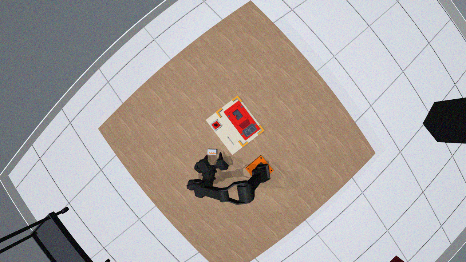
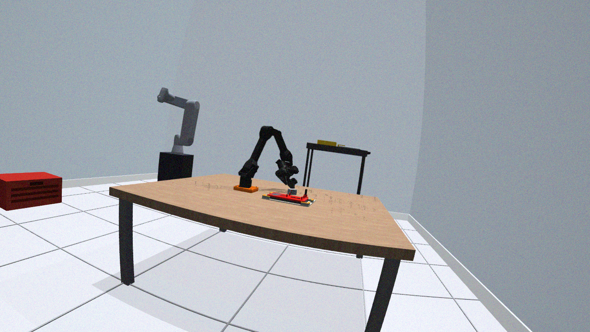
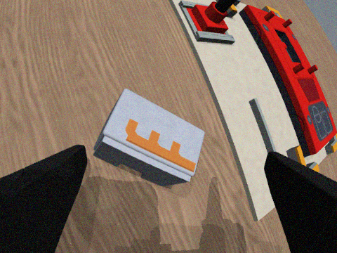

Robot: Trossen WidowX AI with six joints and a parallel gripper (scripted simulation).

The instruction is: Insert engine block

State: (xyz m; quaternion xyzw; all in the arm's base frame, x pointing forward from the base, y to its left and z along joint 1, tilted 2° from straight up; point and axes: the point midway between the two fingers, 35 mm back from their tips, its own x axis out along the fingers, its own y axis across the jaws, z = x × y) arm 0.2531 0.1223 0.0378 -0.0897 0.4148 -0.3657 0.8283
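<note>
My gripper tip is 1 cm short of the engine block and 3 cm above it. Also, from my gripper tip: small stand: 9 cm ahead, 13 cm to the right, 1 cm below.
</note>
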